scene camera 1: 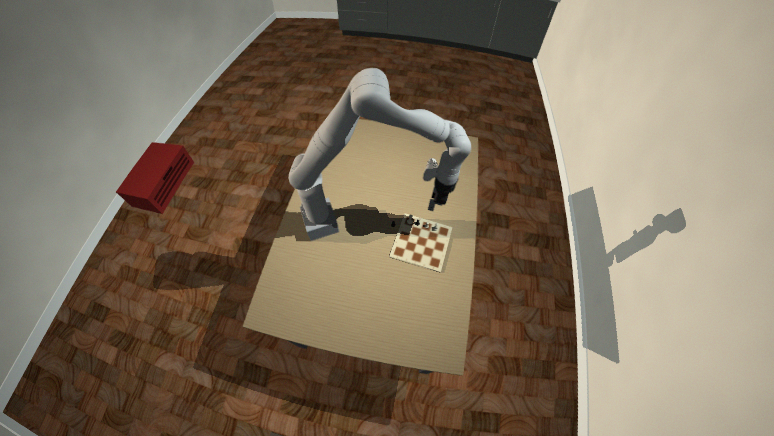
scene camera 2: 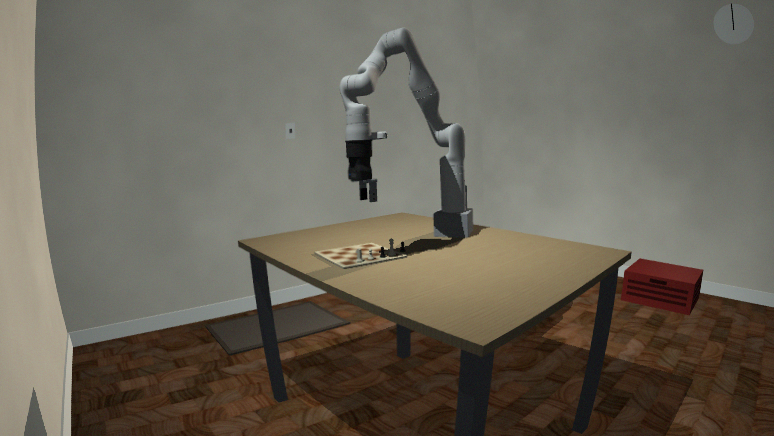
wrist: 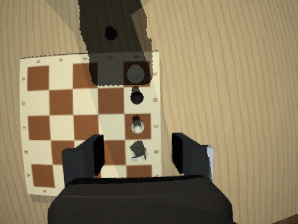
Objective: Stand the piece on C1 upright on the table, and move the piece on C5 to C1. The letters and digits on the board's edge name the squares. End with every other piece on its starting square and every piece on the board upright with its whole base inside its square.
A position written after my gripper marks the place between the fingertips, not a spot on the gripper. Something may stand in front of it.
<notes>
I see my gripper (scene camera 2: 368, 200) and a chessboard (scene camera 1: 425, 247).
The chessboard also shows in the wrist view (wrist: 65, 99). My gripper is seen too in the wrist view (wrist: 137, 148).
</notes>
